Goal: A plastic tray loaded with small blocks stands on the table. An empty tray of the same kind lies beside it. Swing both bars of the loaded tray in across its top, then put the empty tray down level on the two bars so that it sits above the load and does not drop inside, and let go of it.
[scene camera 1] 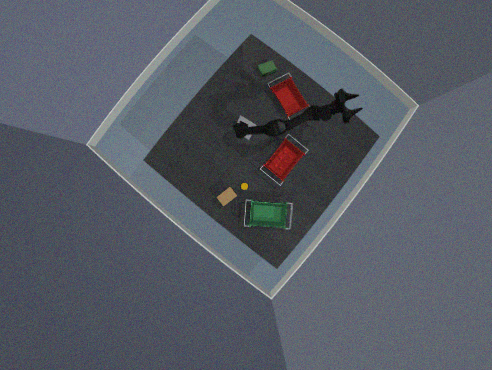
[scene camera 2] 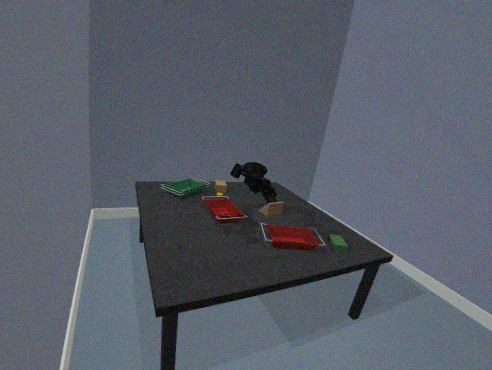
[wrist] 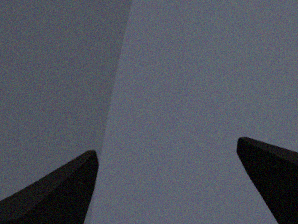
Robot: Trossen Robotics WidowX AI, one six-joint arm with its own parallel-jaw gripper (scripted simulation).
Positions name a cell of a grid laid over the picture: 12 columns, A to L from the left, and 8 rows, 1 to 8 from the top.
The gripper (wrist: G6) is open, holding nothing. Also in view: a red tray (scene camera 2: G6).
The red tray shows as well in scene camera 1 (scene camera 1: G3). The wrist view does not show the red tray: it is out of frame.
